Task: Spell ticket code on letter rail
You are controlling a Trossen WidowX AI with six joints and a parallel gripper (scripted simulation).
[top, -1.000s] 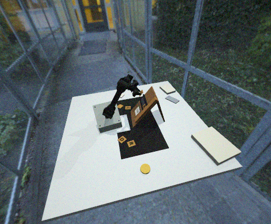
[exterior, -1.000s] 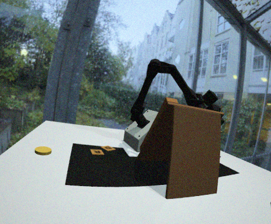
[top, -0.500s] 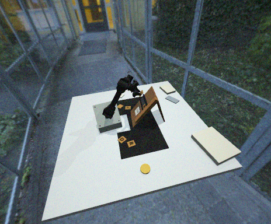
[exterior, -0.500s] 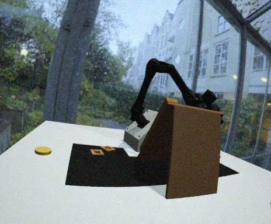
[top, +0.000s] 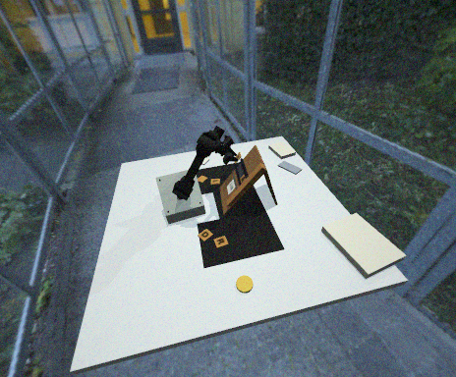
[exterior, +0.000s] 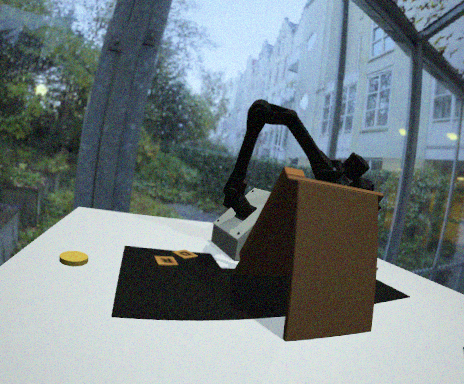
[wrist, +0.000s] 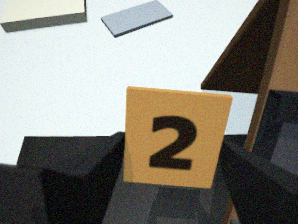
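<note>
My gripper tip is 90 mm past the white ticket, 140 mm to the left of it and 90 mm above it. The rest, counted from my gripper tip: orange tile marked l (150 mm behind, 40 mm to the left, 170 mm below); then black mat (170 mm behind, 170 mm to the right, 170 mm below); then orange tile marked 2 (right at my gripper tip).
</note>
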